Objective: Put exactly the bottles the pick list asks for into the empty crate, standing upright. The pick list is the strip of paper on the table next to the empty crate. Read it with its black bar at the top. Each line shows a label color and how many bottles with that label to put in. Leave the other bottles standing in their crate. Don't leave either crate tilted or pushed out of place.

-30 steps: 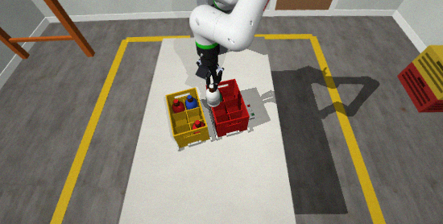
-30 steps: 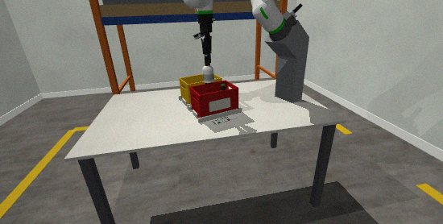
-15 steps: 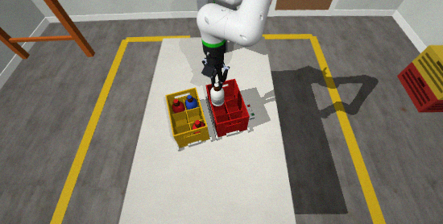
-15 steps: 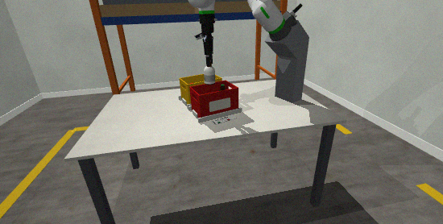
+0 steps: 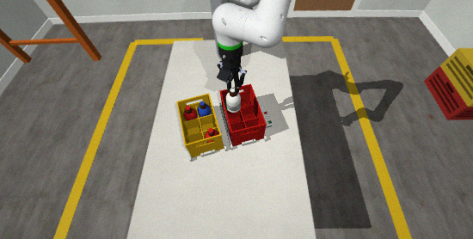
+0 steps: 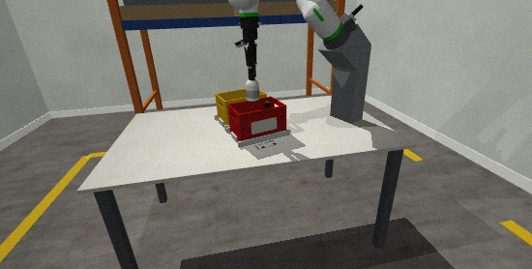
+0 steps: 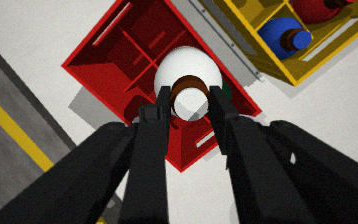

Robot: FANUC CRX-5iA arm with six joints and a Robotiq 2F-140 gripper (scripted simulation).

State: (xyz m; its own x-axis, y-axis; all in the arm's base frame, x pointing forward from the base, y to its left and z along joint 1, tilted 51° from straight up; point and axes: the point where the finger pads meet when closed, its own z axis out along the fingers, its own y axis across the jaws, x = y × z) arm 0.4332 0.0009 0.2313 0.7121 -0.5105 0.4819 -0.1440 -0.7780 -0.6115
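Right now the white-capped bottle is 8 cm below my hand. From my hand the other things lie so: green-label bottle 26 cm below, 7 cm behind, 5 cm to the right; red crate 27 cm below, 4 cm to the left, 2 cm behind; blue-labelled bottle 26 cm below, 18 cm to the right, 1 cm ahead.
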